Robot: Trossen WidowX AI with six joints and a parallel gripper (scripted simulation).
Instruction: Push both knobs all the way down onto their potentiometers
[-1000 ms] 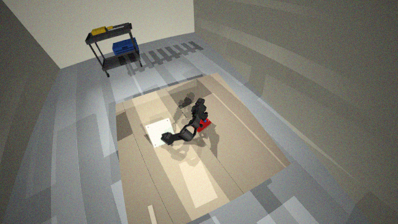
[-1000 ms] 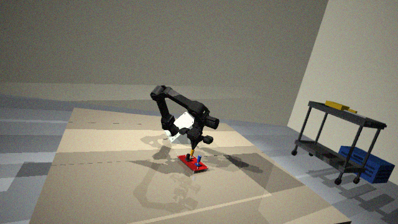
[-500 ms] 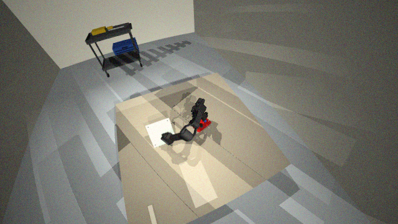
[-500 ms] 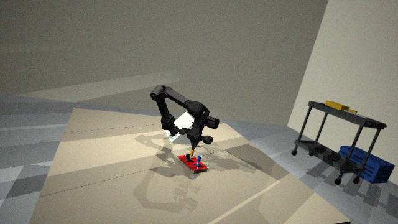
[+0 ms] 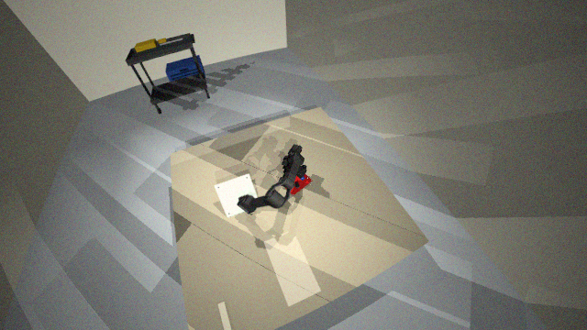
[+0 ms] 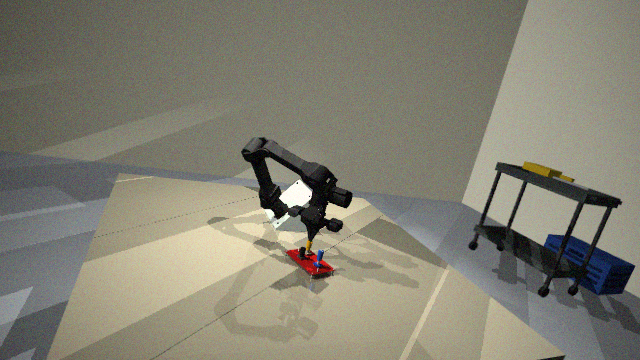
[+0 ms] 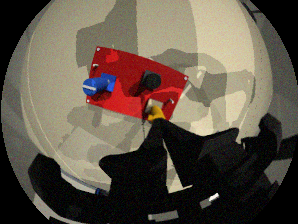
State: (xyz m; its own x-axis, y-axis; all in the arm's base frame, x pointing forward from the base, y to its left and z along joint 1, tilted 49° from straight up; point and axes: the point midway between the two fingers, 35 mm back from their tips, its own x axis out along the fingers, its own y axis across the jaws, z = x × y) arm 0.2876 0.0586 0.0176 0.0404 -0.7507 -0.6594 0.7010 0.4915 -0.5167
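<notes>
Right now the yellow knob is 20 mm below my gripper tip. The rest, counted from my gripper tip: blue knob: 80 mm ahead, 10 mm to the left, 10 mm below.
</notes>
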